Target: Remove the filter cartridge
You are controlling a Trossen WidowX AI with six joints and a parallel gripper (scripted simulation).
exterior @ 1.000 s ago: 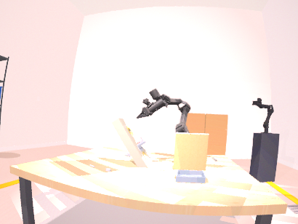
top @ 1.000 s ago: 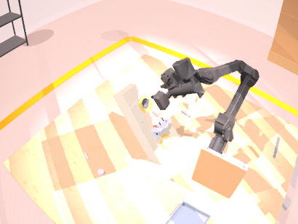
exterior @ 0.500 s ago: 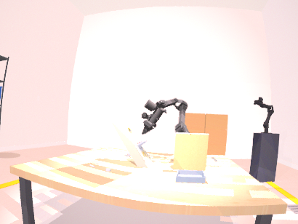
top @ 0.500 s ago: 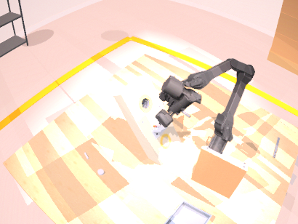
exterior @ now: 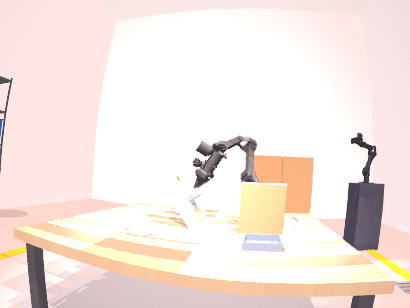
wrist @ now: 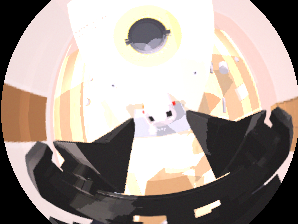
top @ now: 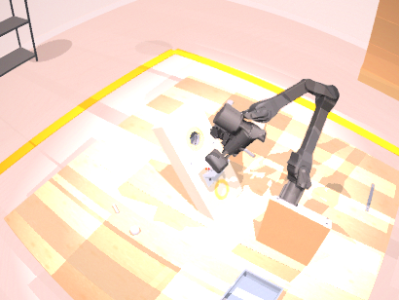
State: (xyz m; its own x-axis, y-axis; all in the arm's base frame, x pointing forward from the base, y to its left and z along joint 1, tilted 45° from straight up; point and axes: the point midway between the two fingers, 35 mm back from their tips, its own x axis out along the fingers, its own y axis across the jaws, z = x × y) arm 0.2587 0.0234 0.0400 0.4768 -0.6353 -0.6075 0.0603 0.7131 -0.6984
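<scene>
My gripper tip is 30 mm above the round filter cartridge and 10 mm short of it. Also, from my gripper tip: grey-blue tray 330 mm behind, 300 mm to the left, 190 mm below; then service panel 60 mm ahead, 50 mm below.
</scene>
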